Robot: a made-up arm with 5 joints.
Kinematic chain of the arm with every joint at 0, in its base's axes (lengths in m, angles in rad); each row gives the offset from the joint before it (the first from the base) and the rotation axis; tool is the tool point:
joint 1: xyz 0 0 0.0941 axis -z
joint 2: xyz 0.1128 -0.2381 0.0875 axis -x
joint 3: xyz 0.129 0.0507 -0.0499 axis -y
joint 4: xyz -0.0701 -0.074 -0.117 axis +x
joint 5: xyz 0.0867 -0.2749 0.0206 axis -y
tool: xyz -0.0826 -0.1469 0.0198
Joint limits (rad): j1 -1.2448..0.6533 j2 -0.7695..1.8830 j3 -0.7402..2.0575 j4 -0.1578..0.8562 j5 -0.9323..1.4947
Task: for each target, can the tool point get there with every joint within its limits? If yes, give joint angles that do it. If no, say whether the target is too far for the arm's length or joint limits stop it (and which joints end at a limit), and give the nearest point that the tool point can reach.
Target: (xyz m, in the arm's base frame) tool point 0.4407 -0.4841 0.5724
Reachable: yes | joints 0.0127 1.3544 1.2888 0.1563 1.0788
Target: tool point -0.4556 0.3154 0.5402
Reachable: no: joint limits stop it (at a limit: joint 1, joint 2, joint 3) | nearest point -0.3007 -0.2801 0.6027 | short by 0.618 m
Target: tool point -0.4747 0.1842 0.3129
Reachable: no: joint limits stop it (at a limit: joint 1, joint 2, joint 3, joint 4) | nearest point -0.3545 -0.2998 0.5698 | short by 0.561 m
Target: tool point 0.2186 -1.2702 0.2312
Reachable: no: too far | nearest point 0.1538 -0.8939 0.2119 | short by 0.382 m
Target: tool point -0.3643 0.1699 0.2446
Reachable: no: joint limits stop it (at a limit: joint 1, joint 2, joint 3, joint 4) | nearest point -0.3506 -0.2975 0.5725 | short by 0.571 m
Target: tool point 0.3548 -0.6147 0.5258
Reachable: yes | joints -0.1457 1.4519 0.2252 0.4483 0.8293
